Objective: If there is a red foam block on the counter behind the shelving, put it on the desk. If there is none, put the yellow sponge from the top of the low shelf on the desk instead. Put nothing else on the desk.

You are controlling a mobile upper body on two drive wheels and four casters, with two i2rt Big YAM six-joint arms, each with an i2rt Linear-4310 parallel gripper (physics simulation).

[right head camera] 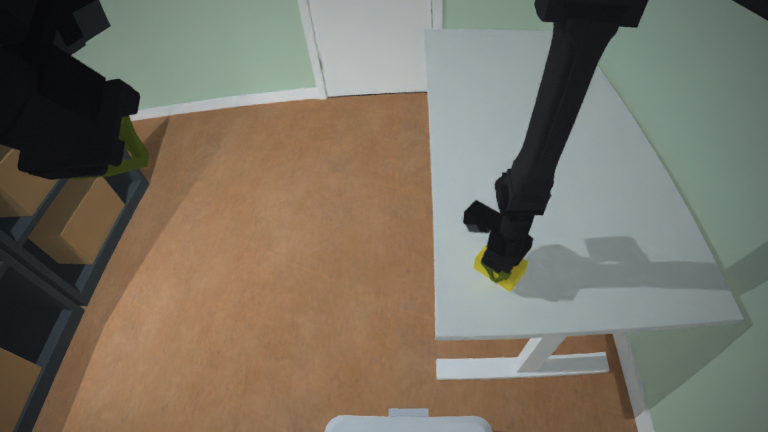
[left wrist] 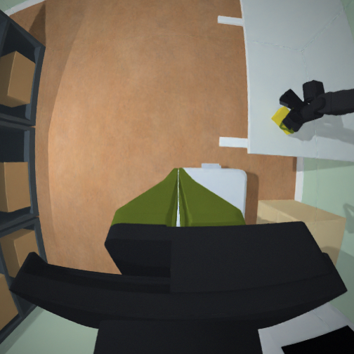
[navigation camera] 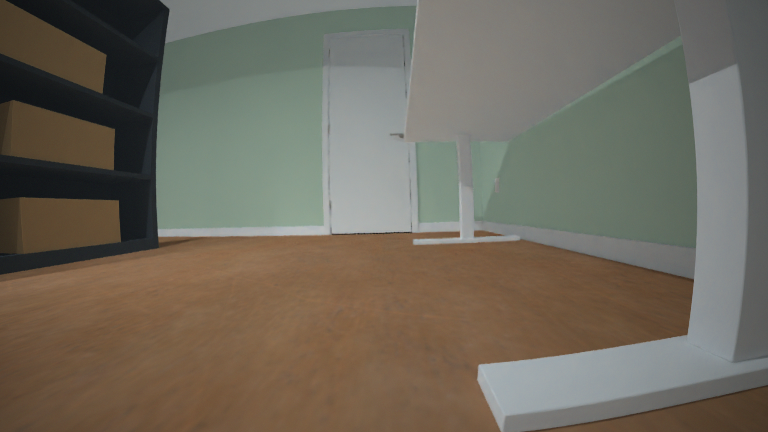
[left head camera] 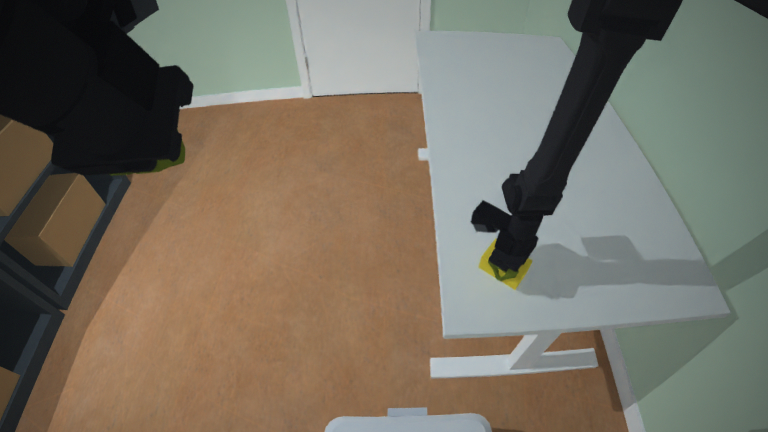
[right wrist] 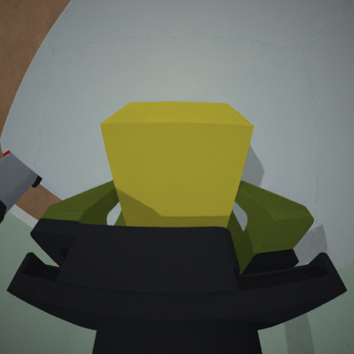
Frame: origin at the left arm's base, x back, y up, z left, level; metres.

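Seen in the pictures: left gripper, fingertip midpoint: (right head camera: 146, 160) (left head camera: 181, 156); right gripper, fingertip midpoint: (right head camera: 501, 271) (left head camera: 505, 270).
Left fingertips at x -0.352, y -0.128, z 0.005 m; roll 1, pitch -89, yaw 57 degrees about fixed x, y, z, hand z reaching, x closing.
Observation:
A point is followed by its place in that frame.
The yellow sponge (left head camera: 522, 274) @[z -0.467, x -0.509, y -0.618 m] (right head camera: 516, 275) @[z -0.466, x -0.510, y -0.618 m] (left wrist: 280, 116) (right wrist: 177, 165) is a thick yellow block between the fingers of my right gripper (left head camera: 505, 272) @[z -0.446, x -0.547, y -0.662 m] (right head camera: 498, 275) @[z -0.446, x -0.547, y -0.662 m], which is shut on it. Both are over the near left part of the white desk (left head camera: 483, 134) @[z -0.494, x -1.080, y -0.690 m] (right head camera: 483, 134) @[z -0.480, x -1.073, y -0.690 m] (left wrist: 270, 70) (right wrist: 175, 65). I cannot tell whether the sponge touches the desk top. My left gripper (left wrist: 177, 174) is shut and empty, high above the floor at the left. The counter, a red foam block and the top of the low shelf do not show in these views.
Dark shelving (left head camera: 96, 236) @[z 1.504, x -1.201, y -1.372 m] (navigation camera: 155, 134) @[z 1.502, x -1.654, y -0.566 m] with cardboard boxes (left head camera: 56, 220) @[z 1.519, x -1.099, y -1.099 m] (navigation camera: 69, 225) @[z 1.520, x -1.152, y -1.209 m] stands at the left. A white chair (left head camera: 408, 424) (left wrist: 225, 187) stands at the desk's near end. A pale box (left wrist: 300, 217) is beside it. The desk's white foot (navigation camera: 580, 376) extends over the floor at the right.

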